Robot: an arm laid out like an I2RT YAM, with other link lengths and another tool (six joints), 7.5 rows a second.
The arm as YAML. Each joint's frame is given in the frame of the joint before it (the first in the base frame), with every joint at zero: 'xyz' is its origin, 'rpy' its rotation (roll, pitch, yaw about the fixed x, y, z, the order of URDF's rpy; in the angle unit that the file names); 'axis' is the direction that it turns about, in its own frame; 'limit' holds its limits. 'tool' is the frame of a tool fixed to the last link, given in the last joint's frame.
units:
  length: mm
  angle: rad
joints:
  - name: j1
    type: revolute
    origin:
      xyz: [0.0, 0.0, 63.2]
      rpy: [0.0, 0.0, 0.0]
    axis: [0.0, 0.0, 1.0]
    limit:
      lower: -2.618
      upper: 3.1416
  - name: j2
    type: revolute
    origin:
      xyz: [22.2, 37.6, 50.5]
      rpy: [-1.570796, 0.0, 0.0]
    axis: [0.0, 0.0, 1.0]
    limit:
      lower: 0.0
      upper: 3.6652
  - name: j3
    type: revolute
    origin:
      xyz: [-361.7, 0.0, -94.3]
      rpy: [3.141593, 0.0, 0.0]
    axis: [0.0, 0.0, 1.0]
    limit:
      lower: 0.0
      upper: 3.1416
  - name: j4
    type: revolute
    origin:
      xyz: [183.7, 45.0, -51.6]
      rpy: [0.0, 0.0, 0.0]
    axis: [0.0, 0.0, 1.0]
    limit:
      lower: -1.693
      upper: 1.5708
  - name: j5
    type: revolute
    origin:
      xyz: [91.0, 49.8, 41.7]
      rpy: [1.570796, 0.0, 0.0]
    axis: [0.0, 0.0, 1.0]
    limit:
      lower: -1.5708
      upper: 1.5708
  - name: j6
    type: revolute
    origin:
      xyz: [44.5, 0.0, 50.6]
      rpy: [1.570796, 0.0, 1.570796]
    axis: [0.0, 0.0, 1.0]
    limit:
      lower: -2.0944
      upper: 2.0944
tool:
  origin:
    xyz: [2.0, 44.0, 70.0]
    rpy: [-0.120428, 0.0, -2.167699]
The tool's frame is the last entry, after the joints.
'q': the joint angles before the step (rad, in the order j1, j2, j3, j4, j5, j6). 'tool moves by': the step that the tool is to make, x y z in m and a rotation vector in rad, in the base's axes. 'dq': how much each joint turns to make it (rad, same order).
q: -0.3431, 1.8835, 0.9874, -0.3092, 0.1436, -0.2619
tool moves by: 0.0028, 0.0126, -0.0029, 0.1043, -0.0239, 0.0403
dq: 0.0000, 0.0002, 0.0001, -0.0124, -0.1136, -0.0004
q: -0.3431, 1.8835, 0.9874, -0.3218, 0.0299, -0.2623
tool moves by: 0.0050, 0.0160, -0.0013, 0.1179, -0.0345, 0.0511
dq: 0.0056, 0.0001, 0.0004, -0.0072, -0.1308, -0.0007
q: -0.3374, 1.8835, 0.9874, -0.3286, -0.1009, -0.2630
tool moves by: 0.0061, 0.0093, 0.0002, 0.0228, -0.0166, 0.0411
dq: 0.0238, 0.0001, -0.0001, 0.0078, -0.0312, -0.0071
